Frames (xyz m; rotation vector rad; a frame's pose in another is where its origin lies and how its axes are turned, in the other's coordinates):
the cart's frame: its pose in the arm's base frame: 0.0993 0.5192 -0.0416 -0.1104 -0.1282 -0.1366
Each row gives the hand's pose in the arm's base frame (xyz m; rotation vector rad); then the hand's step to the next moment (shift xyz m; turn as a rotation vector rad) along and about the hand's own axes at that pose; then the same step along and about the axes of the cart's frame.
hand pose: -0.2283 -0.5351 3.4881 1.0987 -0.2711 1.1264
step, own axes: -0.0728 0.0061 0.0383 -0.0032 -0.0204 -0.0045
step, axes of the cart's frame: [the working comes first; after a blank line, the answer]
step, axes of the arm's base frame: -0.0259 -0.0736 -0.0266 0.0139 0.0017 -0.0158

-0.0196 -0.0735 -0.0318 0.0113 0.0053 -0.0171
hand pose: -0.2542 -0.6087 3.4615 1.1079 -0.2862 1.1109
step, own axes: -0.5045 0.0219 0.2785 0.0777 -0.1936 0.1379
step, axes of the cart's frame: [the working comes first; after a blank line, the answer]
step, axes of the arm's base frame: -0.1672 -0.5158 -0.1964 0.2397 -0.0710 0.0080

-0.1245 -0.5119 -0.2346 0.2457 -0.0365 -0.0292
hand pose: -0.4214 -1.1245 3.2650 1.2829 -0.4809 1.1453
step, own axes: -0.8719 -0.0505 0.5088 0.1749 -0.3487 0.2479
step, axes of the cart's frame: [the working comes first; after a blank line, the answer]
step, axes of the arm's base frame: -0.1660 -0.7991 -0.5963 0.4459 -0.1137 0.0430

-0.1407 -0.7504 -0.6624 0.4585 -0.0527 -0.0245
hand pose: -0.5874 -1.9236 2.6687 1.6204 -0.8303 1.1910
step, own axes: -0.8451 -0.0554 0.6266 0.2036 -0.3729 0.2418
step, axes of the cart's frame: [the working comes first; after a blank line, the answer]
step, axes of the arm's base frame: -0.0011 -0.5741 -0.8833 0.4743 -0.0996 0.0640

-0.0463 -0.4764 -0.9385 0.4874 -0.0369 -0.0054
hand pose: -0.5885 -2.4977 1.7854 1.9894 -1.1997 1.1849
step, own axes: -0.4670 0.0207 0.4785 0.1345 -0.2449 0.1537
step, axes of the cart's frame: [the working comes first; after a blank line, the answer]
step, axes of the arm's base frame: 0.0747 -0.1845 -0.6387 0.3096 -0.0618 0.0452

0.0110 -0.1066 -0.6603 0.3182 -0.0213 0.0002
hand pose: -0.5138 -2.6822 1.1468 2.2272 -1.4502 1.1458
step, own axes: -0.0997 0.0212 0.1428 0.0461 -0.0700 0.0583
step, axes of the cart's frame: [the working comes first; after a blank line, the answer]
step, axes of the arm's base frame: 0.0304 -0.0267 -0.1707 0.0968 -0.0311 0.0089

0.0103 -0.0048 -0.1751 0.1004 -0.0177 -0.0064
